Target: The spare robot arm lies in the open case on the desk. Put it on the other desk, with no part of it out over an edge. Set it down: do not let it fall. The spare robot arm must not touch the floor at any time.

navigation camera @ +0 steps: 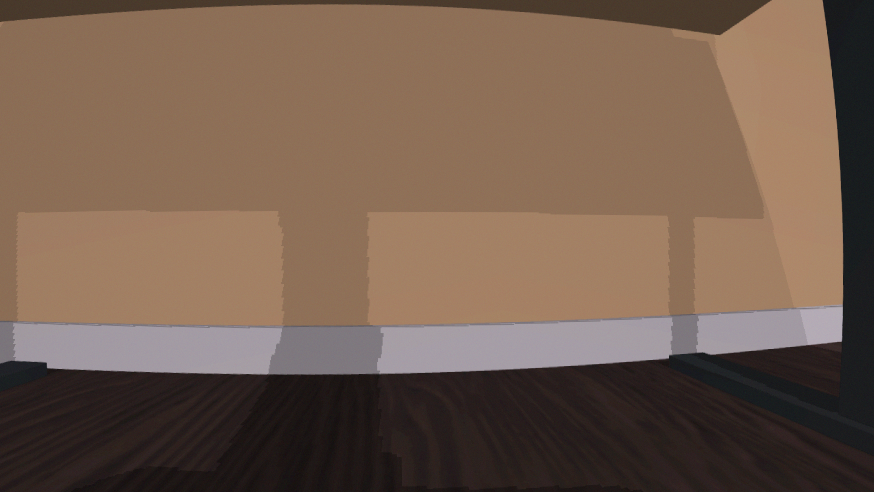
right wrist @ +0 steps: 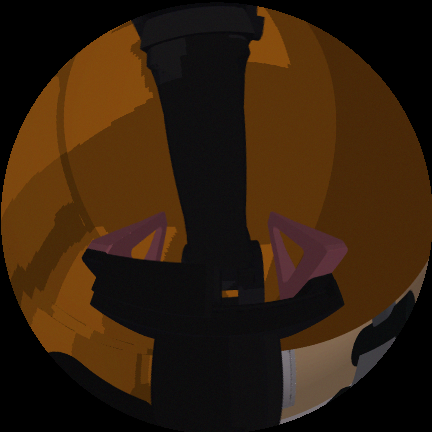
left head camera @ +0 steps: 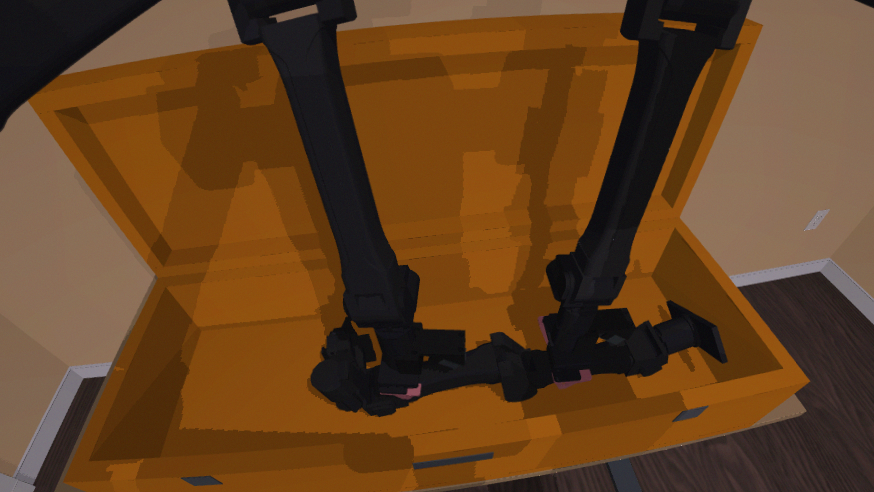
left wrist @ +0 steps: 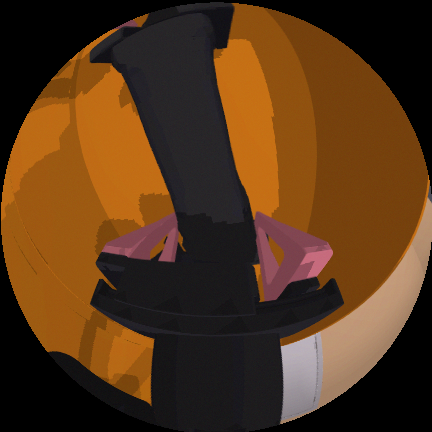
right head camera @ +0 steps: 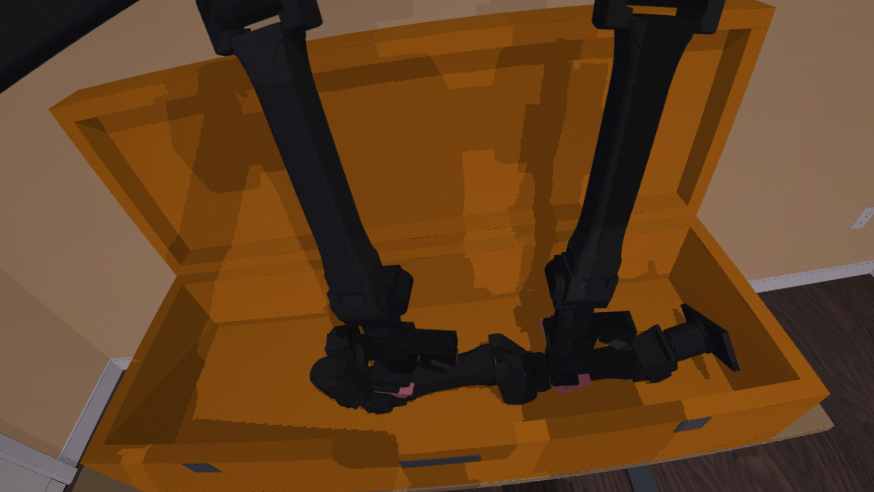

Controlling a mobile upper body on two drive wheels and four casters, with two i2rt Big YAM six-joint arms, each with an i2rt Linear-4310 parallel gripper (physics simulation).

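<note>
The black spare robot arm lies lengthwise in the open orange case, its flat base plate at the right end. My left gripper is shut on the spare arm near its bulky left end, one pink finger on each side. My right gripper is open, its fingers on both sides of the spare arm's right part, with gaps beside it in the right wrist view. The other desk does not show in the head views.
The case's raised lid stands behind both arms. A strip of desk shows beyond the case's front right corner. Walls stand behind. The navigation camera shows a desk underside, a dark leg and a foot bar.
</note>
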